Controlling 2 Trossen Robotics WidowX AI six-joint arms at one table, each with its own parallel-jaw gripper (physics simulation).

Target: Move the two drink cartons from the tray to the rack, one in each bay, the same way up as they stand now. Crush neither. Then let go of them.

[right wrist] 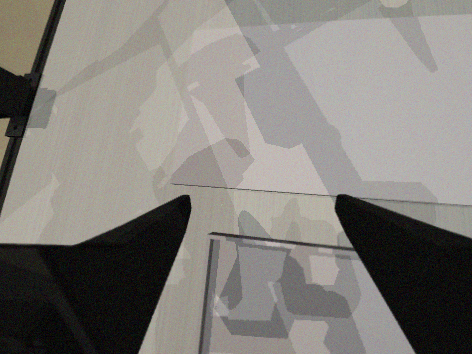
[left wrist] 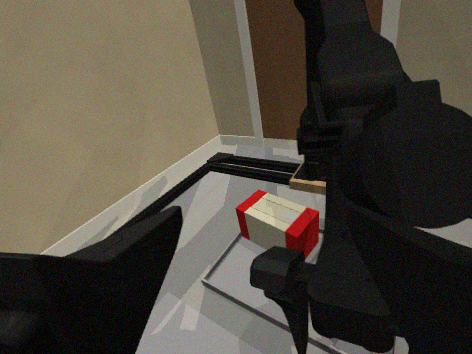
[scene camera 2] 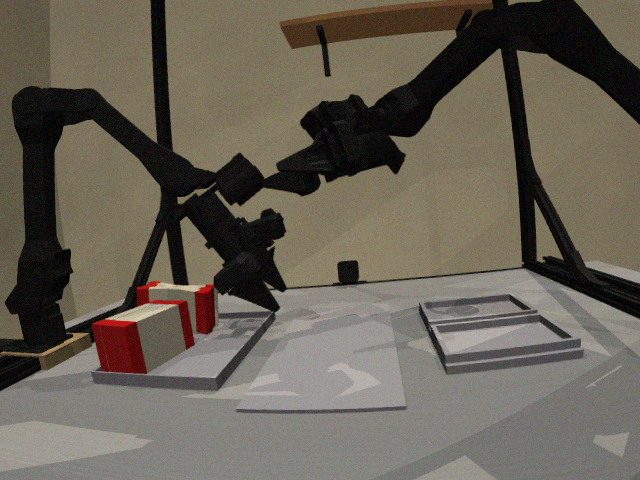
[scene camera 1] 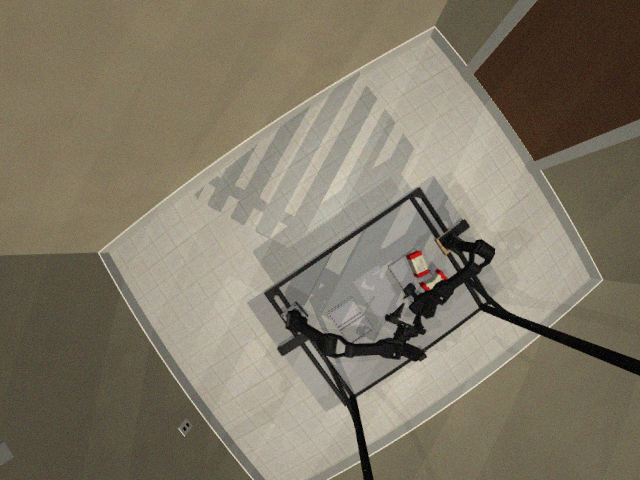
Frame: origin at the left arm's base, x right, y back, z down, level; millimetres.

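Where they show: left gripper, fingertip midpoint: (left wrist: 264,214) (scene camera 2: 268,176) (scene camera 1: 412,306); right gripper, fingertip midpoint: (right wrist: 262,201) (scene camera 2: 281,299) (scene camera 1: 408,304); left arm's base at its link origin: (scene camera 1: 294,316); right arm's base at its link origin: (left wrist: 316,172) (scene camera 2: 45,342) (scene camera 1: 448,241).
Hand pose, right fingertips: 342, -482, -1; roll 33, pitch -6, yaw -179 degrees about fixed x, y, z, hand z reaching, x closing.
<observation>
Things, the pixels of their centre, and the offset from my right fingertips, as dx, dy, dz.
- grey tray at the middle of its body: (scene camera 2: 197,342) (left wrist: 301,269) (scene camera 1: 414,277) -75, -123, +36
- nearer carton at the middle of its body: (scene camera 2: 146,335) (left wrist: 276,225) (scene camera 1: 417,263) -129, -173, +4
- farther carton at the middle of its body: (scene camera 2: 178,306) (scene camera 1: 433,281) -4, -177, -3
- rack at the middle of its body: (scene camera 2: 486,324) (scene camera 1: 350,321) -122, +284, +34
Two cream cartons with red ends stand on long sides on the grey tray (scene camera 1: 397,280) (scene camera 2: 217,382) (left wrist: 245,304) (right wrist: 206,290). The nearer carton (scene camera 1: 417,264) (scene camera 2: 160,330) (left wrist: 272,220) stands at the near side in scene camera 2. The farther carton (scene camera 1: 433,280) (scene camera 2: 175,294) is partly hidden. My right gripper (scene camera 2: 280,299) (right wrist: 262,201) is open and empty, low by the tray's far right corner in scene camera 2. My left gripper (scene camera 2: 271,174) is open and empty, higher above it. The rack (scene camera 1: 351,321) (scene camera 2: 511,356) has two empty bays.
A thin flat panel (scene camera 2: 330,382) (right wrist: 400,125) lies between tray and rack. The two arms are close together near the tray. A black frame surrounds the table. A wooden shelf (scene camera 2: 382,23) is on the wall, and a small black box (scene camera 2: 347,271) stands at the far edge.
</observation>
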